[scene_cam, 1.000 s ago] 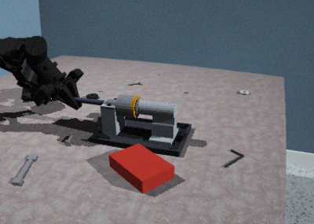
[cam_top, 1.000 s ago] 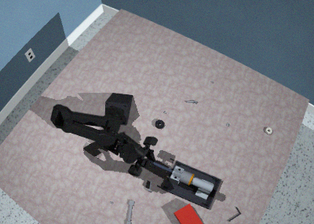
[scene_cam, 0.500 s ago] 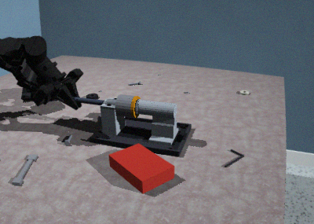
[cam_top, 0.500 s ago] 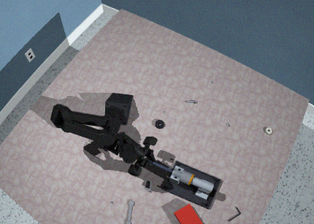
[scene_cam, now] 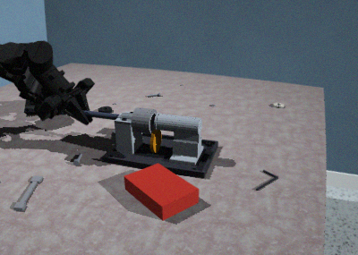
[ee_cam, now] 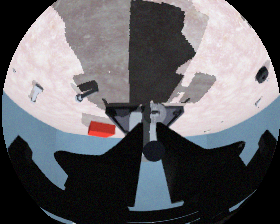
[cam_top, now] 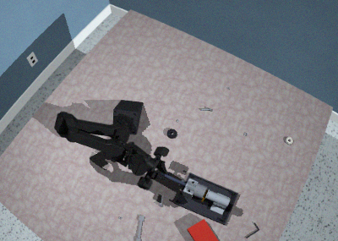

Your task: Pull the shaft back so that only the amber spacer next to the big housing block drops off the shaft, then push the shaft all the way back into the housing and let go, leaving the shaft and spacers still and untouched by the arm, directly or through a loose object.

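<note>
The dark shaft lies 9 cm ahead of my hand and 1 cm to the right of it. From my hand the other things lie so: black disc 22 cm to the left, 8 cm below, 2 cm behind; then grey spacer 18 cm ahead, 3 cm to the right; then amber spacer 19 cm ahead, 5 cm below, 3 cm to the right.
</note>
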